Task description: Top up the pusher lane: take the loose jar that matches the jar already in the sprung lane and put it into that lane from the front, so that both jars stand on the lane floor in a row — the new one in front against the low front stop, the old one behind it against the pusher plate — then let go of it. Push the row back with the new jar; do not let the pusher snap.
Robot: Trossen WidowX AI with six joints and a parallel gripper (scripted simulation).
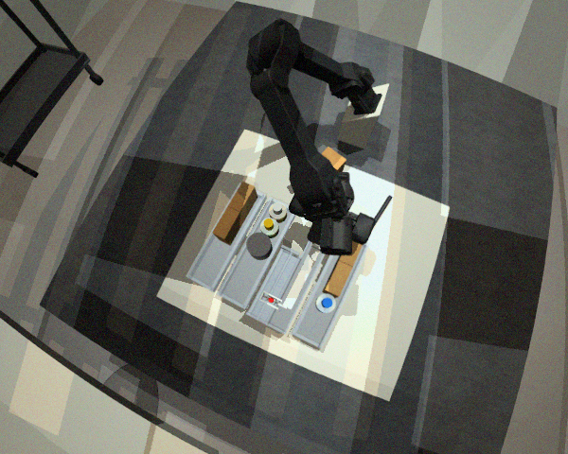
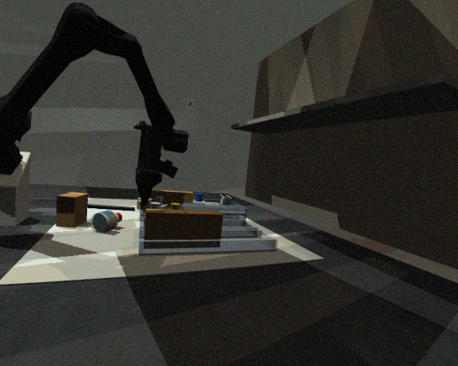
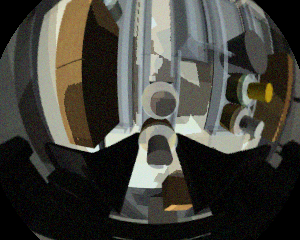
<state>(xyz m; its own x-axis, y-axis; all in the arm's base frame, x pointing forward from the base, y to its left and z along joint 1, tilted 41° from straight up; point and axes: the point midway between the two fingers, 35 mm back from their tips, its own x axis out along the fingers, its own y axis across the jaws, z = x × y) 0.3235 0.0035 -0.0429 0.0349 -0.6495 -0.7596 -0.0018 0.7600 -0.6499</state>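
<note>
Right now the sprung lane is 16 cm ahead of my gripper tip, 3 cm to the right of it and 2 cm below it. Round my gripper tip: brown box 16 cm behind, 6 cm to the right, 1 cm below; red mark 22 cm ahead, 4 cm to the right, 3 cm above; black rod 9 cm behind, 11 cm to the left, 4 cm below.
</note>
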